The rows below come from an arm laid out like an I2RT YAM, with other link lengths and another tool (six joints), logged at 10 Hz.
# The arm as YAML. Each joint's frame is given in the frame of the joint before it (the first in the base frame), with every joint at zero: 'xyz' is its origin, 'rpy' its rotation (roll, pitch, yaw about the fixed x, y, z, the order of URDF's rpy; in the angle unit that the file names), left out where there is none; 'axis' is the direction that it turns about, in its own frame. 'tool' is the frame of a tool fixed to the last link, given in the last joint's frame.
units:
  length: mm
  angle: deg
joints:
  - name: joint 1
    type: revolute
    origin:
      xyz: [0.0, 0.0, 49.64]
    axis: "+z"
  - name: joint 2
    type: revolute
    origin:
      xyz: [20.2, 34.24, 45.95]
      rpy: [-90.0, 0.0, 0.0]
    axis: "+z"
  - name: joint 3
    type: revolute
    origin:
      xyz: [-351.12, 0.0, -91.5]
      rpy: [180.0, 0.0, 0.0]
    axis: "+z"
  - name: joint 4
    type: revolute
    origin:
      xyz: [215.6, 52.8, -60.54]
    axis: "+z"
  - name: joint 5
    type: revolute
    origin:
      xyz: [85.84, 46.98, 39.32]
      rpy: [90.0, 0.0, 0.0]
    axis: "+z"
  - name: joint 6
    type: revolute
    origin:
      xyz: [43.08, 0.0, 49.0]
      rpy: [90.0, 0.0, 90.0]
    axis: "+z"
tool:
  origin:
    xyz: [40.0, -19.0, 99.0]
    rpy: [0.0, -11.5, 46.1]
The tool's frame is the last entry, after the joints.
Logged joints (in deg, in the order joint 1, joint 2, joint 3, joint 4, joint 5, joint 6), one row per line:
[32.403, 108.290, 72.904, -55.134, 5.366, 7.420]
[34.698, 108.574, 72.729, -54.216, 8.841, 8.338]
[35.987, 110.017, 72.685, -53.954, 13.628, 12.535]
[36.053, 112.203, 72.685, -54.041, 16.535, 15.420]
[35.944, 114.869, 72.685, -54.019, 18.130, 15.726]
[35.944, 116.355, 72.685, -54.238, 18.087, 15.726]
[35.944, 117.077, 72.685, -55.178, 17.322, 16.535]
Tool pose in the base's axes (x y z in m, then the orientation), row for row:
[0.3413, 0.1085, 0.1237, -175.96, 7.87, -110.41]
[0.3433, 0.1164, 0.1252, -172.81, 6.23, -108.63]
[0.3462, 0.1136, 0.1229, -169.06, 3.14, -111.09]
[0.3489, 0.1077, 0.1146, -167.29, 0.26, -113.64]
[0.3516, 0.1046, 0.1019, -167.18, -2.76, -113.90]
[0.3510, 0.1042, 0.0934, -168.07, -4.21, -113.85]
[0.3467, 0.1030, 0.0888, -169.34, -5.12, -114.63]
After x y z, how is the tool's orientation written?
As angles about the fixed x, y, z axes (roll, pitch, yaw), in degrees.
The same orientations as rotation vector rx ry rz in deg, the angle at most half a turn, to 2 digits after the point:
[-97.37, 140.85, 1.76]
[-99.11, 139.01, -3.29]
[-96.31, 141.17, -10.84]
[-94.16, 144.07, -15.83]
[-95.47, 145.86, -18.71]
[-96.61, 147.11, -18.94]
[-96.54, 149.09, -18.23]

